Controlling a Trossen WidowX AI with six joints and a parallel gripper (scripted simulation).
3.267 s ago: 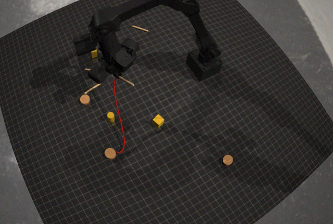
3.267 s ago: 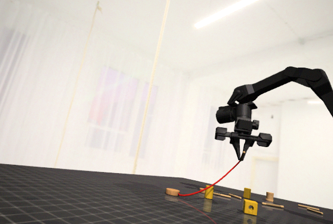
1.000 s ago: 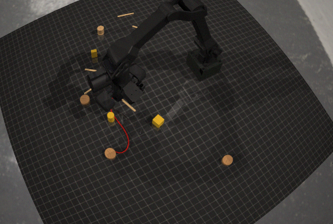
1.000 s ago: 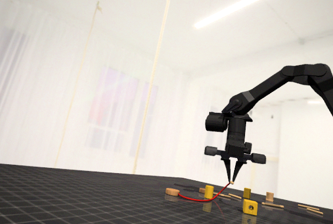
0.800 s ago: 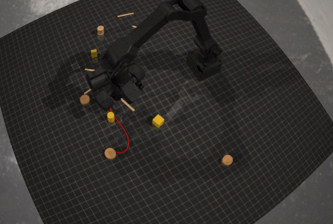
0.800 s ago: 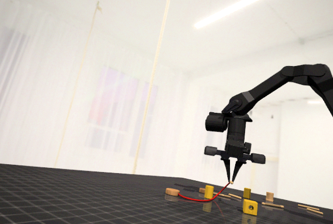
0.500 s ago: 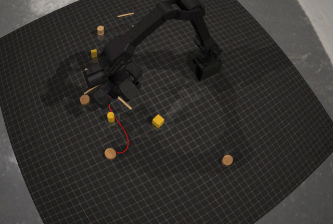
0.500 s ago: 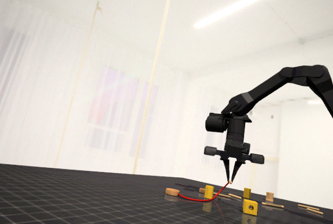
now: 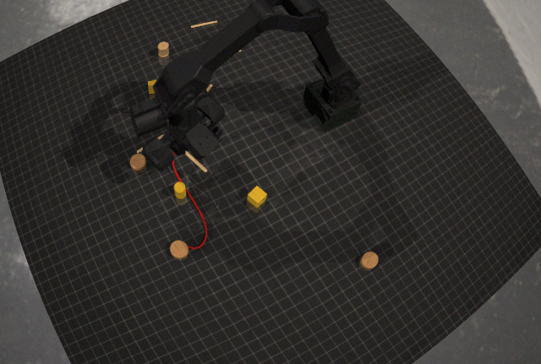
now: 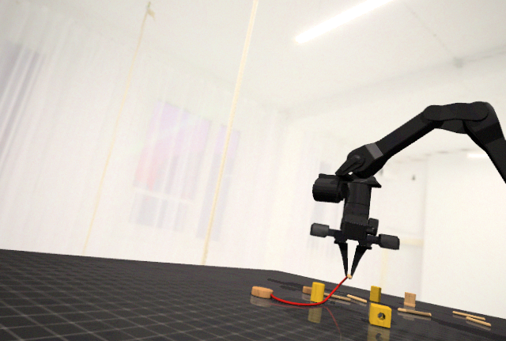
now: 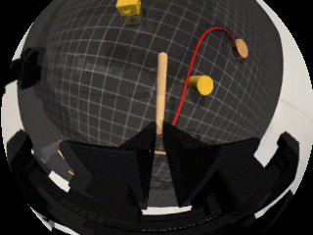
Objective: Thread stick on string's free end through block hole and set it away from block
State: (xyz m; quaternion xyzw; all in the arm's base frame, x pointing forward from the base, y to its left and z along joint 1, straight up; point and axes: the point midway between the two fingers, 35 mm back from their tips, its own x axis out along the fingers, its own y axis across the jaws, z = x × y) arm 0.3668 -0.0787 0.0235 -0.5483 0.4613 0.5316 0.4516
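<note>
Right now my gripper tip is 50 mm short of the yellow cylinder, 50 mm to the right of it and 40 mm above it. Also, from my gripper tip: round wooden button: 130 mm ahead, 160 mm to the left, 50 mm below; thin wooden stick: 20 mm to the left.
</note>
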